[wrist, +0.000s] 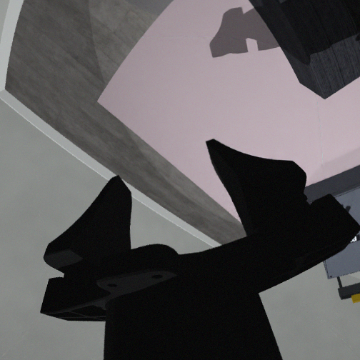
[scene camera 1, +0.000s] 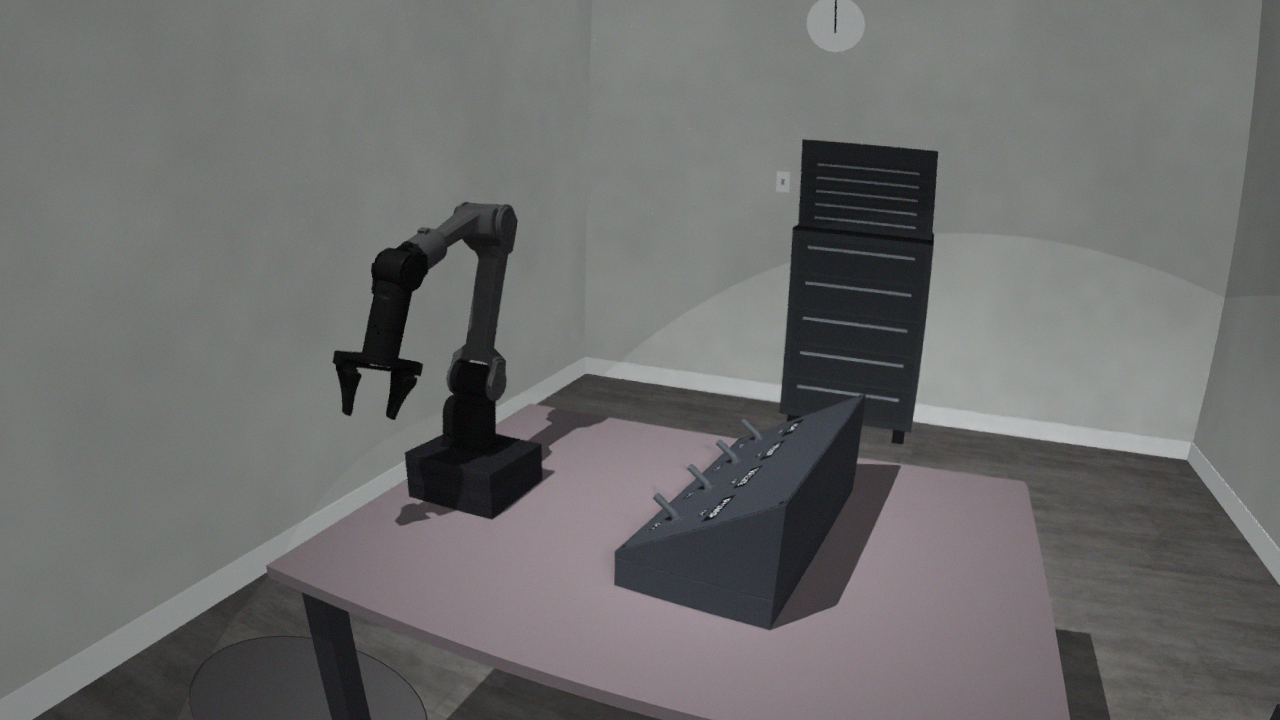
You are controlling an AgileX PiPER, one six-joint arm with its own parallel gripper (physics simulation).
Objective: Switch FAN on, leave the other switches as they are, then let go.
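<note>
A dark sloped switch panel point(scene camera 1: 707, 573) stands on the pink table point(scene camera 1: 537, 573) point(wrist: 165, 100) in the scene view. Several grey levers stick up from its slope in a row, the nearest lever point(scene camera 1: 665, 505) and the farthest lever point(scene camera 1: 750, 428) among them. The labels are too small to read, so I cannot tell which is FAN. Part of the panel point(wrist: 345, 263) shows at the right edge of the wrist view. My gripper point(scene camera 1: 369, 415) point(wrist: 164, 168) is open, with nothing between its fingers. It hangs high at the left, well away from the panel.
The arm's dark base block point(scene camera 1: 447, 483) point(wrist: 325, 75) stands on the table, left of the panel in the scene view. A dark drawer cabinet point(scene camera 1: 854, 308) stands by the back wall. A round grey disc point(scene camera 1: 304, 685) shows beside the table leg point(scene camera 1: 335, 658).
</note>
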